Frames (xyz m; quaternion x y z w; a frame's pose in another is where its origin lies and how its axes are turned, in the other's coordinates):
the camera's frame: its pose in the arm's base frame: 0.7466 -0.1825 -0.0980 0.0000 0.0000 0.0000 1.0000
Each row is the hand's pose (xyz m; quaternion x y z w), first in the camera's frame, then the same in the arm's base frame.
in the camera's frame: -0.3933 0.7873 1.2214 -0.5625 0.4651 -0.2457 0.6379
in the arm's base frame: 0.3533 0.6048 1.1234 -0.5625 0.4651 -0.2457 0.6379
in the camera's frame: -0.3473 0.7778 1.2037 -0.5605 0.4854 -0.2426 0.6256
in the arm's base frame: 0.3993 0.5953 1.1057 -0.5605 0.4854 -0.2426 0.6256
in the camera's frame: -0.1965 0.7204 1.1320 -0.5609 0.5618 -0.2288 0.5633
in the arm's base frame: 0.5501 0.5379 1.0340 -0.5609 0.5618 -0.2288 0.5633
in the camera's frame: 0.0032 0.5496 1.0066 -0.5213 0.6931 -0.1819 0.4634
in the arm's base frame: 0.7498 0.3671 0.9086 -0.5213 0.6931 -0.1819 0.4634
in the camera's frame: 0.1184 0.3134 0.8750 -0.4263 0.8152 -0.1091 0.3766
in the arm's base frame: 0.8650 0.1309 0.7770 -0.4263 0.8152 -0.1091 0.3766
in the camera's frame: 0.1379 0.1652 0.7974 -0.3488 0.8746 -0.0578 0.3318
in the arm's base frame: 0.8845 -0.0173 0.6994 -0.3488 0.8746 -0.0578 0.3318
